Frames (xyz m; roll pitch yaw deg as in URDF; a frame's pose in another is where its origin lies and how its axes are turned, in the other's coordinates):
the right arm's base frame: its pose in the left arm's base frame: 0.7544 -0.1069 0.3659 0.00 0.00 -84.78
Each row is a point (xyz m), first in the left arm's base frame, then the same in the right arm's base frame.
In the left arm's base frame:
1: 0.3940 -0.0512 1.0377
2: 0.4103 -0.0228 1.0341
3: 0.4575 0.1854 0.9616
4: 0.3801 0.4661 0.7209
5: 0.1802 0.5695 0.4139
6: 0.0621 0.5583 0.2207
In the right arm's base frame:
1: -0.0883 -0.3538 0.6718
2: -0.1151 -0.3350 0.6682
3: -0.3181 -0.2691 0.5957
4: -0.6047 -0.3206 0.3550
5: -0.7258 -0.5103 0.0480
6: -0.7254 -0.6289 -0.1452

